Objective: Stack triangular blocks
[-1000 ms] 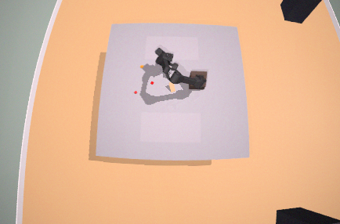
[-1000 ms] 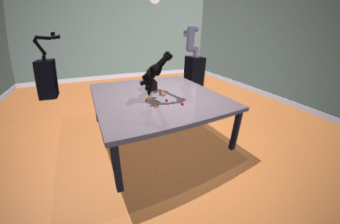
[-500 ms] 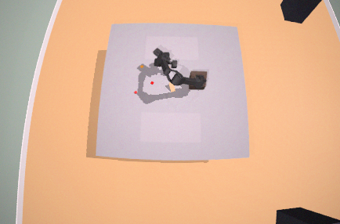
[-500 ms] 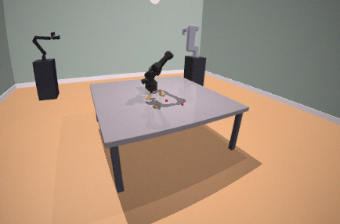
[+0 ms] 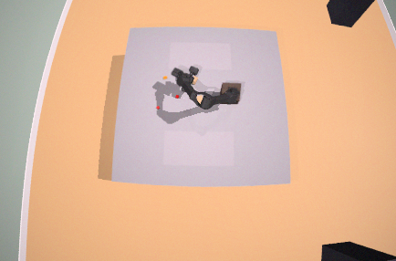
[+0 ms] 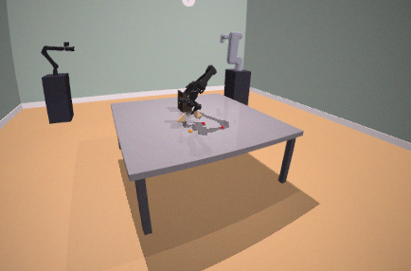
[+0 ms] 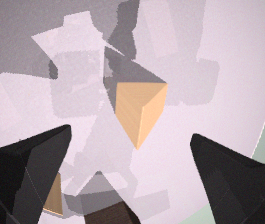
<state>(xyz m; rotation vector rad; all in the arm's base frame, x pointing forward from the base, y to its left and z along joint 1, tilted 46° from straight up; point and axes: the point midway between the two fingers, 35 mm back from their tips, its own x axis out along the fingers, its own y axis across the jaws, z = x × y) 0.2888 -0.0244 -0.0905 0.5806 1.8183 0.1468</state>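
Right now my gripper tip is 50 mm above the triangular block, 20 mm to the left of it and 10 mm past it. Round my gripper tip: orange piece (210 mm ahead, 60 mm below, 40 mm to the right).
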